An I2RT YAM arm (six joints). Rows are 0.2 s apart.
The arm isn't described. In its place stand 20 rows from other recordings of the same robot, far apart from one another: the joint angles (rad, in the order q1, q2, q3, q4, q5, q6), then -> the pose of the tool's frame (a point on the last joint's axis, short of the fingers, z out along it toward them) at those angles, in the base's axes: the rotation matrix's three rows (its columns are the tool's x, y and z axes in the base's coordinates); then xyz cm.
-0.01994, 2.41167, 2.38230, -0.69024, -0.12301, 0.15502 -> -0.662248 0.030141 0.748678; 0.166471 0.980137 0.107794; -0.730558 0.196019 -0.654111; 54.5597 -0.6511 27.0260
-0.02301, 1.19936, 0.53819, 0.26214, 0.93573, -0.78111 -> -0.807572 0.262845 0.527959; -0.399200 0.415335 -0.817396; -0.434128 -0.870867 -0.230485; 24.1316 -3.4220 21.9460
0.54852, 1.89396, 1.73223, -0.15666, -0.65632, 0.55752 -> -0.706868 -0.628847 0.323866; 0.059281 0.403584 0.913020; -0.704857 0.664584 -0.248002; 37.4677 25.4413 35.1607
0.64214, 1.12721, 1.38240, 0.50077, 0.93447, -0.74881 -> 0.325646 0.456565 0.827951; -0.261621 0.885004 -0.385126; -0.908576 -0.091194 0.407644; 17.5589 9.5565 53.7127
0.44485, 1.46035, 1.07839, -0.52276, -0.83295, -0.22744 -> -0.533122 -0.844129 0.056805; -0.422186 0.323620 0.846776; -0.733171 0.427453 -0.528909; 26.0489 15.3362 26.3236
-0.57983, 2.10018, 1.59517, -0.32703, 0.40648, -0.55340 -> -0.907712 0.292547 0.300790; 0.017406 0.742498 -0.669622; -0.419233 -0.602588 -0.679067; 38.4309 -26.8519 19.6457
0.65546, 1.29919, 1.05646, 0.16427, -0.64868, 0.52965 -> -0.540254 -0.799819 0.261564; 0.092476 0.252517 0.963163; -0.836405 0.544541 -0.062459; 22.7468 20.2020 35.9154
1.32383, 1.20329, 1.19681, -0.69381, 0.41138, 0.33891 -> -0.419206 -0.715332 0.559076; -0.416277 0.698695 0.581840; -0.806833 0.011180 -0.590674; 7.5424 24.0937 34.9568
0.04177, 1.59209, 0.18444, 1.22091, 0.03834, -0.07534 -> -0.184660 -0.018046 0.982637; -0.082997 0.996546 0.002705; -0.979292 -0.081056 -0.185520; 23.2141 0.8337 12.5098
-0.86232, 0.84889, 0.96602, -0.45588, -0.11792, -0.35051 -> -0.437221 0.566174 0.698774; -0.013812 0.772654 -0.634677; -0.899248 -0.287145 -0.330001; 12.3550 -13.7748 36.3527
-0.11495, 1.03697, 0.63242, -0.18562, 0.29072, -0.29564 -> -0.629790 0.170369 0.757852; -0.208266 0.902892 -0.376047; -0.748325 -0.394665 -0.533150; 22.1676 -3.5866 23.9333
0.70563, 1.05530, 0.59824, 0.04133, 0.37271, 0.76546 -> -0.464459 -0.039671 0.884706; 0.452036 0.848435 0.275357; -0.761539 0.527811 -0.376131; 18.6691 14.2024 24.5639
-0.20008, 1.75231, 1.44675, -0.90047, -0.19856, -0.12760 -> -0.924145 0.008345 0.381950; 0.060117 0.990482 0.123816; -0.377281 0.137386 -0.915852; 35.2455 -6.4310 25.4947
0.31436, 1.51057, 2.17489, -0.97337, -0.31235, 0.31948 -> -0.454462 -0.452817 0.767086; 0.166513 0.802788 0.572543; -0.875064 0.387929 -0.289437; 24.6520 9.1658 54.2499
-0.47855, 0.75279, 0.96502, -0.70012, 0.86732, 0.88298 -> 0.427984 0.890214 0.156039; 0.341022 0.000823 -0.940055; -0.836979 0.455541 -0.303230; 11.1689 -8.8525 35.8770
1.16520, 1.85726, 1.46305, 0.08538, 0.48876, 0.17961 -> -0.231399 -0.603150 0.763325; -0.139129 0.797072 0.587639; -0.962859 0.029778 -0.268357; 19.0662 40.1650 29.5997
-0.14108, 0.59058, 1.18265, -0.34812, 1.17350, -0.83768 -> -0.538720 0.806956 0.242080; -0.213897 0.146919 -0.965745; -0.814880 -0.572046 0.093457; 5.0534 -4.0333 46.8225
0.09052, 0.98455, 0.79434, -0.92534, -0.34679, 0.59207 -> -0.872728 0.305149 0.381092; 0.447798 0.811295 0.375869; -0.194482 0.498683 -0.844684; 17.1325 2.7701 24.9483
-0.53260, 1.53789, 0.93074, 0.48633, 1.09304, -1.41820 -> -0.997165 0.048303 -0.057704; 0.060233 0.052656 -0.996795; -0.045110 -0.997444 -0.055417; 27.3810 -19.8084 27.5964
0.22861, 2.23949, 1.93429, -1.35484, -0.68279, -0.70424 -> -0.660949 -0.720350 -0.210336; -0.669511 0.439436 0.598874; -0.338970 0.536648 -0.772728; 41.0137 11.8492 20.3038
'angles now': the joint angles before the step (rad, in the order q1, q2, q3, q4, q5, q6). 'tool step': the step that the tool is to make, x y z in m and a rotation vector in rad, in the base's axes. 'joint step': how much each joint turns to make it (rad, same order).
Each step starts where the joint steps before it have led.
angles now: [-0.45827 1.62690 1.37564 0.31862 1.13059 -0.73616]
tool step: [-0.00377 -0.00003 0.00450 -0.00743 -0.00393 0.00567]
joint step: [-0.00500 -0.01315 -0.00153 0.00378 -0.01101 -0.00950]
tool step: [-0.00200 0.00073 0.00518 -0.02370 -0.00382 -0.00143]
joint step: [-0.00071 -0.00609 -0.00491 0.05291 -0.00142 -0.04454]
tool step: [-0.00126 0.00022 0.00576 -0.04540 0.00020 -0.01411]
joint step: [-0.00077 0.00313 -0.01143 0.12270 0.00539 -0.09769]
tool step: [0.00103 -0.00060 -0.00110 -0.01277 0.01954 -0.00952]
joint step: [-0.00004 0.00829 -0.00727 0.04980 0.00393 -0.05095]
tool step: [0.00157 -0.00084 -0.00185 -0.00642 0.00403 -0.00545]
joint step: [0.00000 0.00925 -0.00352 0.03062 0.00308 -0.02054]
